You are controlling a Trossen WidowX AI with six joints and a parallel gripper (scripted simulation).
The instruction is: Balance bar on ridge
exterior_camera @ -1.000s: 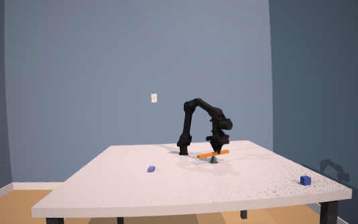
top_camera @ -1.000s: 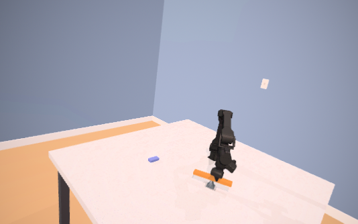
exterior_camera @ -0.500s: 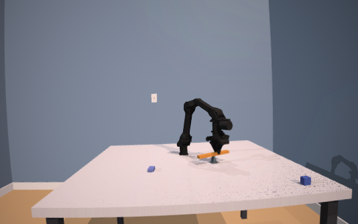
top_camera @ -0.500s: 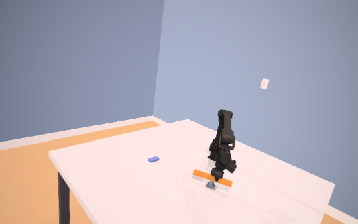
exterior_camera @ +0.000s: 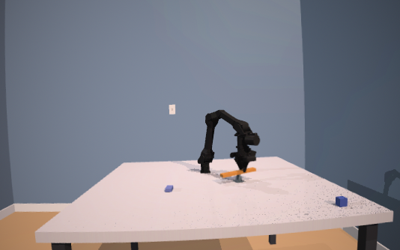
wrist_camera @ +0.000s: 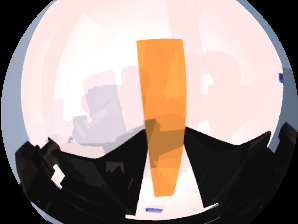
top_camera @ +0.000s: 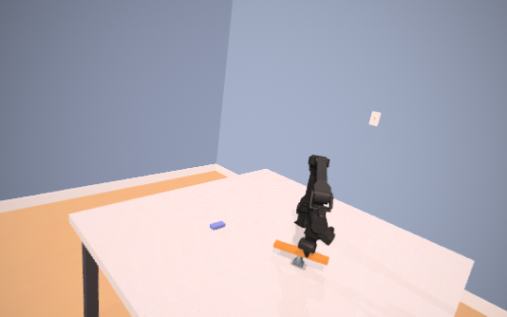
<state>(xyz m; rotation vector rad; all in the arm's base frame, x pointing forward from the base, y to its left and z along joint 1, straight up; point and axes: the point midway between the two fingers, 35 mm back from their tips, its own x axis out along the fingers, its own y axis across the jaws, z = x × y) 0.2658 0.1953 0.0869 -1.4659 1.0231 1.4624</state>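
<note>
The orange bar lies 30 mm to the right of my gripper tip and 10 mm ahead of it. Also, from my gripper tip: blue cube (470 mm ahead, 300 mm to the left, 40 mm below); flat blue block (410 mm to the right, 120 mm ahead, 40 mm below).
</note>
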